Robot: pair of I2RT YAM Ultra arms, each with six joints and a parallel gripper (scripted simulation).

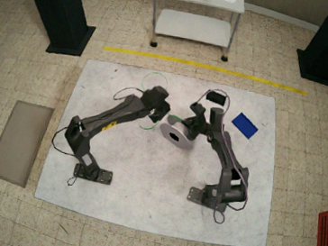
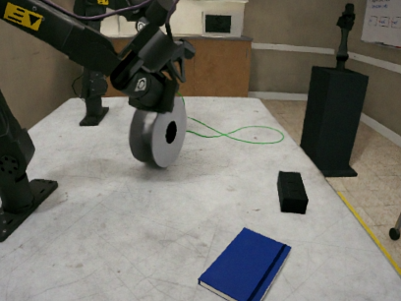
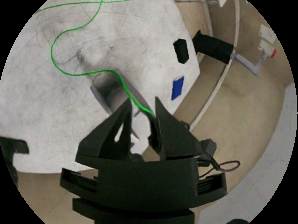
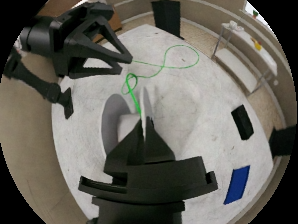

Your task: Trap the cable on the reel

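My left gripper is now 10 cm above the grey reel, 7 cm to the left of it and 5 cm past it. Also, from my left hand: black block (24 cm to the right, 24 cm ahead, 17 cm below); then blue notebook (42 cm to the right, 18 cm below, 11 cm ahead).
The grey reel lies 7 cm below my right hand, 3 cm behind it and 1 cm to the left of it. Also, from my right hand: black block: 26 cm ahead, 16 cm to the right, 14 cm below; then blue notebook: 34 cm to the right, 15 cm below, 13 cm ahead.
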